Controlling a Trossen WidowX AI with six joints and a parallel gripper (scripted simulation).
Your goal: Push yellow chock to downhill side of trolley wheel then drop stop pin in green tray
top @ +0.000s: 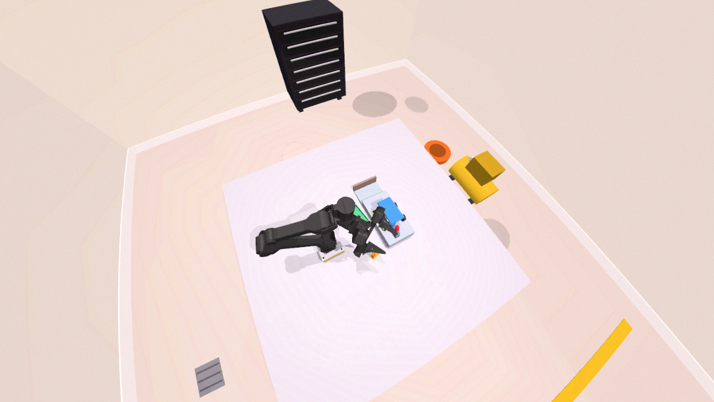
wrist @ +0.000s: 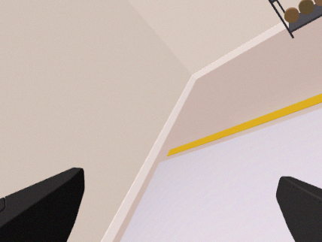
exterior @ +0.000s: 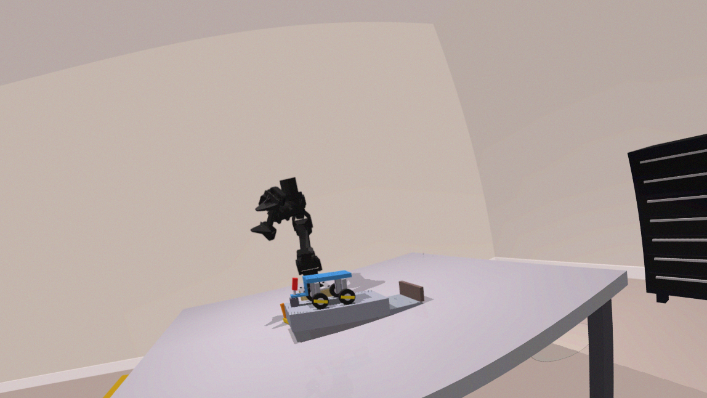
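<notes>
My gripper tip is now 3 cm to the right of the yellow chock and 33 cm above it. Also, from my gripper tip: grey ramp (15 cm ahead, 16 cm to the left, 31 cm below); red-headed stop pin (12 cm ahead, 6 cm to the left, 23 cm below); blue trolley (15 cm ahead, 15 cm to the left, 24 cm below).
</notes>
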